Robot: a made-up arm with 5 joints.
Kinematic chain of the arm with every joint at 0, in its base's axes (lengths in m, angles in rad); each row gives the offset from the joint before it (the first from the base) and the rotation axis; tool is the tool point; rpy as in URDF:
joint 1: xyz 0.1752 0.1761 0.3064 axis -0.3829 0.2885 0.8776
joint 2: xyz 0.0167 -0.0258 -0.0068 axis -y
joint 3: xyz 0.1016 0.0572 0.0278 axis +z
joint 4: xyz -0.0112 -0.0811 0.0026 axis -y
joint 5: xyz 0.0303 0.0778 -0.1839 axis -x
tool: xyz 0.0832 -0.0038 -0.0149 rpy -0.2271 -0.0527 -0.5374
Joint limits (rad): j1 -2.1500..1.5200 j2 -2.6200..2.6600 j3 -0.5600..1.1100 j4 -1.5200..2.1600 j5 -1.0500..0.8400
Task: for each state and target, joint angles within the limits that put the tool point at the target. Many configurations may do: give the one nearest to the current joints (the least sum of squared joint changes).
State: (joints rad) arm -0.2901 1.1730 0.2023 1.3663 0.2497
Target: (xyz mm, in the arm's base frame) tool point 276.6 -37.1 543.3
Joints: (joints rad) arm -1.0092 0.5286 0.1423 1.2387 0.1061
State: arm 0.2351 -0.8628 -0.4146 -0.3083 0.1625
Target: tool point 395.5 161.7 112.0
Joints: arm 0.0811 -0.2430 -0.3096 0.2839 0.1578
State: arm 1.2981 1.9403 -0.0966 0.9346 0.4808
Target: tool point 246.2 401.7 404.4
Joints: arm 1.4882 1.7268 -0.5600 0.1278 0.5887
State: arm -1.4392 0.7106 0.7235 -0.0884 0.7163
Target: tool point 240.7 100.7 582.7
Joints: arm -1.1550 1.5131 0.8275 0.4924 0.7659
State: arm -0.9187 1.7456 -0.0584 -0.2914 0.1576
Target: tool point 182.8 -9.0 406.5
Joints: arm -1.3835 1.9393 0.0745 -0.7081 0.2222
